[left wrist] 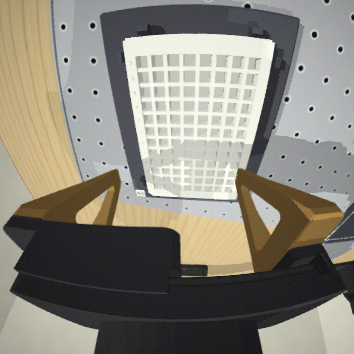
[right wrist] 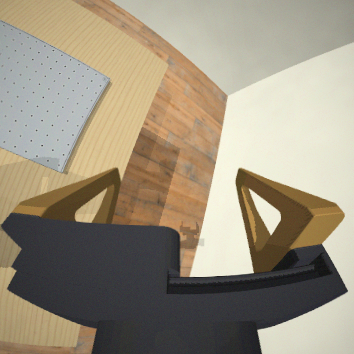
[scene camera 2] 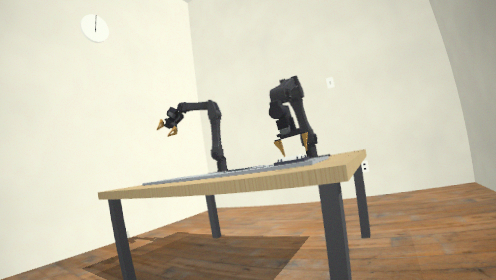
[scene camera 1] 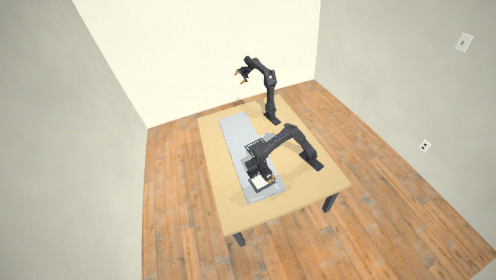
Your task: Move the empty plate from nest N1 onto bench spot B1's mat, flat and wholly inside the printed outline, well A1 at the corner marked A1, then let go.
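Places are measured from the left arm's base along level axes (x ahead, y left, z up), in centimetres.
Pixels of known places: left gripper, between the fingertips: [left wrist: 177, 174] [scene camera 2: 295, 153] [scene camera 1: 267, 178]; right gripper, between the fingertips: [right wrist: 177, 173] [scene camera 2: 161, 133] [scene camera 1: 236, 80]; left arm's base, origin of its link: [scene camera 1: 311, 160]; right arm's base, origin of its link: [left wrist: 345, 264] [scene camera 1: 272, 118].
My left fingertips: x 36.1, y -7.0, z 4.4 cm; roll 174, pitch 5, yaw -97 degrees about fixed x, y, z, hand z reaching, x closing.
For each thing: its top centre in the pictures, then the offset to it from my left fingertips. Level surfaces: height alone.
- white empty plate, centre of its top: [left wrist: 194, 137] [scene camera 2: 291, 155] [scene camera 1: 262, 179] dz -0.5, dx +2.9, dy -1.5 cm
- dark nest, centre of its top: [left wrist: 194, 135] [scene camera 2: 292, 156] [scene camera 1: 262, 179] dz -0.9, dx +2.8, dy -1.5 cm
- dark mat with a pale outline, height of its surface: dz -2.9 cm
The white empty plate [scene camera 1: 259, 182] [left wrist: 192, 46] lies in the dark nest [left wrist: 113, 45] [scene camera 2: 287, 162], between its corner posts. My left gripper [scene camera 1: 271, 178] [scene camera 2: 295, 153] [left wrist: 177, 174] is open and empty, close above the plate's near end. In the left wrist view its fingertips stand to either side of that end, the right one close to the plate's edge. A dark mat with a pale outline [scene camera 1: 254, 144] lies beyond the nest, partly hidden by the left arm; its A1 mark is too small to read. My right gripper [scene camera 1: 239, 78] [scene camera 2: 163, 133] [right wrist: 177, 173] is open and empty, high up.
A grey perforated board [scene camera 1: 232, 127] [scene camera 2: 170, 180] [right wrist: 45, 90] carries the nest and lies on the wooden table [scene camera 1: 210, 165] [scene camera 2: 225, 186]. The left arm reaches over the board between mat and nest. The right arm stands at the table's far end in scene camera 1.
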